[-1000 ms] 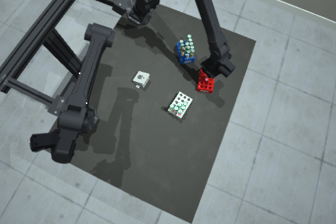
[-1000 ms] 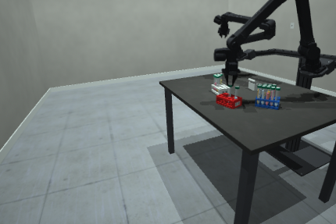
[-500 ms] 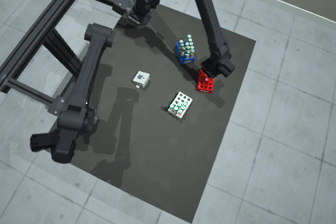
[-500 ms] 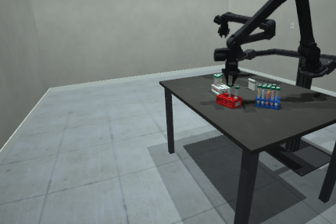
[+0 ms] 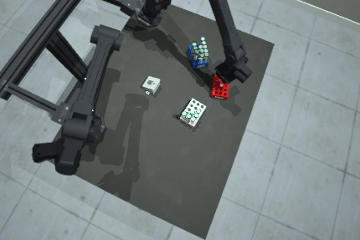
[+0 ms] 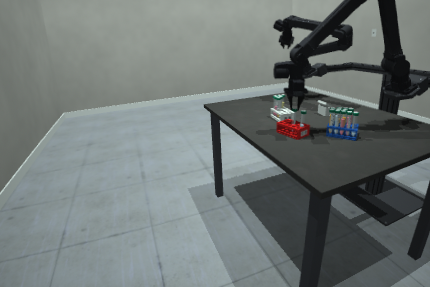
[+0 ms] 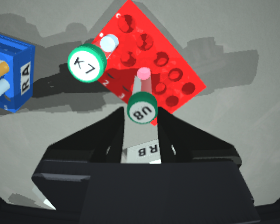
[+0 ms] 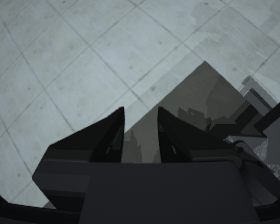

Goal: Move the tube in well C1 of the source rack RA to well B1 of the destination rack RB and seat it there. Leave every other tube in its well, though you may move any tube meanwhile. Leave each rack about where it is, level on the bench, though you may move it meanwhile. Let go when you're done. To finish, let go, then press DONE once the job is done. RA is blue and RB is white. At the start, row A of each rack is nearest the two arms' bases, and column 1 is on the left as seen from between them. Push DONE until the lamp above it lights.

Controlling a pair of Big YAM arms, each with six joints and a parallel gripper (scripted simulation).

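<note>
Right now the tube is 60 mm below my left hand. Also, from my left hand: white rack RB 80 mm behind, 200 mm to the right, 100 mm below; red rack 10 mm ahead, 100 mm below; white button box 360 mm behind, 140 mm to the right, 80 mm below.
</note>
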